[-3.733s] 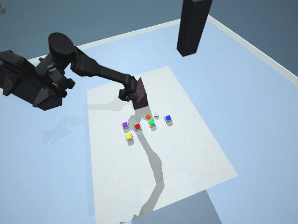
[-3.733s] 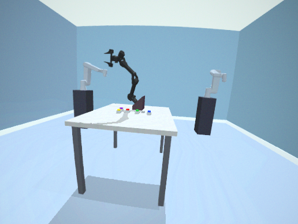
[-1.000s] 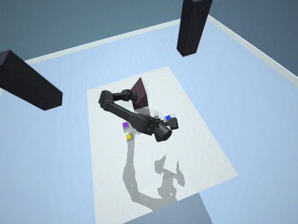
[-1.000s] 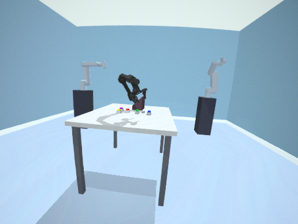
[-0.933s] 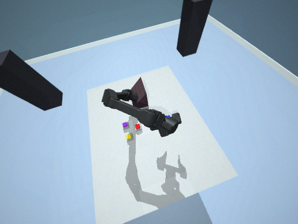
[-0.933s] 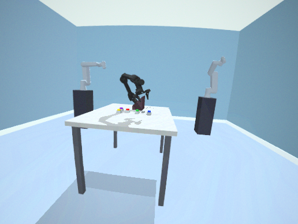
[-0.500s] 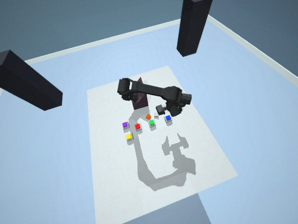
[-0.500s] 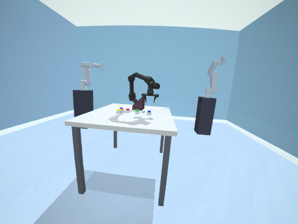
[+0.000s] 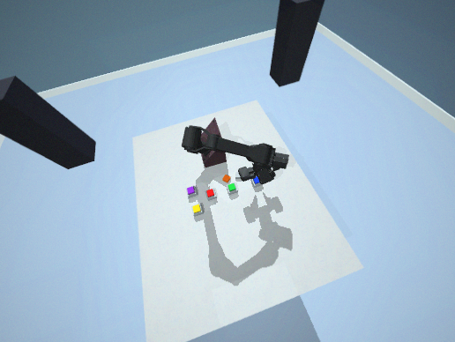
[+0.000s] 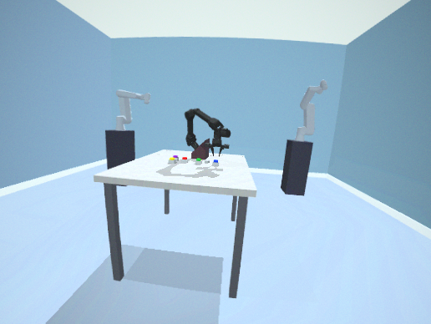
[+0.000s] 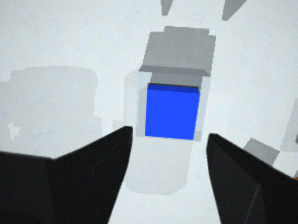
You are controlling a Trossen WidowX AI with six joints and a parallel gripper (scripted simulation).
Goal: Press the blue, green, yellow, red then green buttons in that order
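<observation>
The blue button lies 30 mm below my gripper tip. Round my gripper tip: small grey block (70 mm behind, 80 mm to the right, 60 mm below); orange block (70 mm behind, 150 mm to the right, 60 mm below); green button (10 mm behind, 140 mm to the right, 30 mm below).
</observation>
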